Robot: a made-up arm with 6 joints.
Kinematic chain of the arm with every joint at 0, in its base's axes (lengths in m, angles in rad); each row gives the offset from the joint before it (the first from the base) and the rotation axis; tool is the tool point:
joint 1: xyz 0 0 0.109 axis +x
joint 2: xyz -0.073 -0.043 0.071 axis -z
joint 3: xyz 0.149 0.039 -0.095 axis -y
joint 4: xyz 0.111 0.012 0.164 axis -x
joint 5: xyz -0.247 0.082 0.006 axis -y
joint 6: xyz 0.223 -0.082 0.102 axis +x
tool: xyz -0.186 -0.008 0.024
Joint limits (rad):
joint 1: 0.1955..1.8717
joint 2: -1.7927..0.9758
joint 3: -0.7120..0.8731
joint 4: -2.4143..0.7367
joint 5: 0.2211..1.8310
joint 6: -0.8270..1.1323
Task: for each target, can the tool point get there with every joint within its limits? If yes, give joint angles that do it. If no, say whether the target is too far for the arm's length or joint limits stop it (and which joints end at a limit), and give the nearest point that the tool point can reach.
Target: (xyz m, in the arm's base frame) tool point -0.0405 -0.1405 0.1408
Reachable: yes | joints 0.3352 -1.1434 0.2149 -1.5518 0.7259 0.9198
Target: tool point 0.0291 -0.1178 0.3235
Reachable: yes | joints 0.3848 -0.8794 -0.3299 -1.0996 0.4307 -0.4495
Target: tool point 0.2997 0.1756 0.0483
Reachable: no: joint limits stop it (at a limit: joint 1, joint 2, joint 3) | nearest point 0.0236 0.0937 0.0192 | short by 0.289 m
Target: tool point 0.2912 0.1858 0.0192
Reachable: no: joint limits stop it (at a limit: joint 1, joint 2, joint 3) | nearest point 0.0231 0.0975 0.0099 | short by 0.282 m
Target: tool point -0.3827 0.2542 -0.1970
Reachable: no: joint limits stop it (at a limit: joint 1, joint 3, joint 4) | nearest point -0.2190 0.1174 -0.0598 | short by 0.254 m
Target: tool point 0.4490 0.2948 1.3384
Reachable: no: too far | nearest point 0.0867 0.0698 0.4341 | short by 1.000 m
